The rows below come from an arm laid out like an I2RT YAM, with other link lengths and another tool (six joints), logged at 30 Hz.
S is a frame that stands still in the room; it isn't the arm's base.
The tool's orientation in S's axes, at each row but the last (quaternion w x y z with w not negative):
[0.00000 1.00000 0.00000 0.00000]
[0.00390 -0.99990 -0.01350 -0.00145]
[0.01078 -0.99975 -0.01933 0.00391]
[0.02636 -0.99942 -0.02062 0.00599]
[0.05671 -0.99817 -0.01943 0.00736]
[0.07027 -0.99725 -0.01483 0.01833]
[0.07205 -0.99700 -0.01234 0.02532]
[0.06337 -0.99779 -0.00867 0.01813]
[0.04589 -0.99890 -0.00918 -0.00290]
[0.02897 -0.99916 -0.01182 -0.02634]
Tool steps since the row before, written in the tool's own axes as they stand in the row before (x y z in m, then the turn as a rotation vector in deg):
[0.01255 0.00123 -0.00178 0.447 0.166 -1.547]
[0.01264 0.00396 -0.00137 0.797 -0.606 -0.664]
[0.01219 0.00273 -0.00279 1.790 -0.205 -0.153]
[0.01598 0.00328 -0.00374 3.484 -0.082 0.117]
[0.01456 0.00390 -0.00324 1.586 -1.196 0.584]
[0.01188 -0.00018 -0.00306 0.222 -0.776 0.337]
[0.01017 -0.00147 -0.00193 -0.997 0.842 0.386]
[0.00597 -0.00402 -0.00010 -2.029 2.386 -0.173]
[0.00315 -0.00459 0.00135 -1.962 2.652 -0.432]
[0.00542 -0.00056 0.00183 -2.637 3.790 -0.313]
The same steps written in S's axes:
[0.01255 -0.00123 0.00178 0.447 -0.166 1.547]
[0.01274 -0.00363 0.00138 0.778 0.622 0.671]
[0.01231 -0.00231 0.00264 1.782 0.271 0.144]
[0.01615 -0.00281 0.00339 3.476 0.233 -0.150]
[0.01475 -0.00366 0.00259 1.529 1.316 -0.464]
[0.01198 0.00013 0.00264 0.188 0.822 -0.232]
[0.01022 0.00147 0.00162 -0.998 -0.806 -0.454]
[0.00591 0.00409 0.00040 -1.985 -2.428 -0.060]
[0.00307 0.00475 -0.00090 -1.914 -2.715 0.174]
[0.00549 0.00079 -0.00150 -2.554 -3.859 -0.046]

